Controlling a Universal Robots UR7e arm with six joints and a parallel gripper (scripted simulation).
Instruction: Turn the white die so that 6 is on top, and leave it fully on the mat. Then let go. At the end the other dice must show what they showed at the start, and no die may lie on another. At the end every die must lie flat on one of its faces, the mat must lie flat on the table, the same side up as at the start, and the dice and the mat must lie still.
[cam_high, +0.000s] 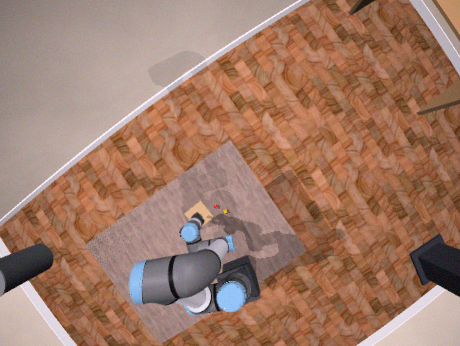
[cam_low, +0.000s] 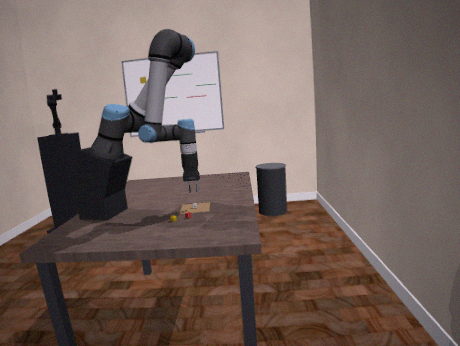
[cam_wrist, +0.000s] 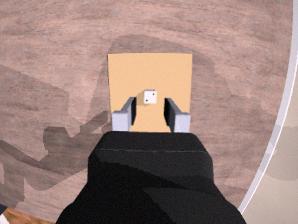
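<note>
My hand is 9 cm above the white die. Round my hand: yellow die 17 cm to the right, 9 cm below, 6 cm behind; then red die 13 cm to the right, 9 cm below; then tan mat 10 cm below.
</note>
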